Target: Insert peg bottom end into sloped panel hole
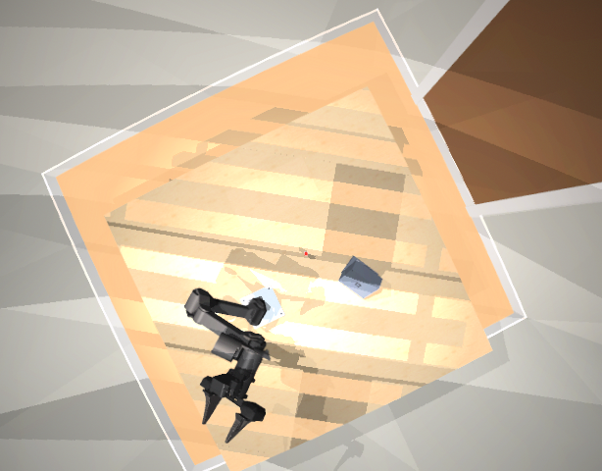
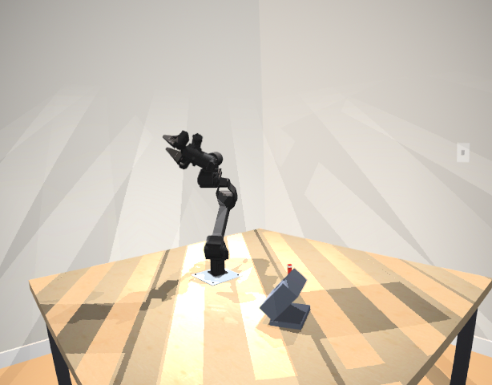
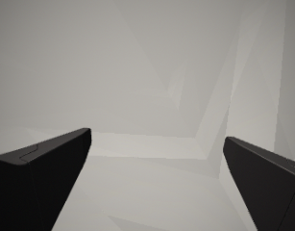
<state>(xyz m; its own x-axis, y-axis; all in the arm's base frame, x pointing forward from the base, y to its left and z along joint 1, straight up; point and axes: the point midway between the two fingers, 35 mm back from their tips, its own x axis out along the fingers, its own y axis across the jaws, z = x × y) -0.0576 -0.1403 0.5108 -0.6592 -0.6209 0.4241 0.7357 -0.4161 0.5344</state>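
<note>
Right now my gripper tip is 47 cm above the red peg, 35 cm short of it and 30 cm to the right of it. The rest, counted from my gripper tip: grey-blue sloped panel: 52 cm ahead, 46 cm below, 13 cm to the left.
</note>
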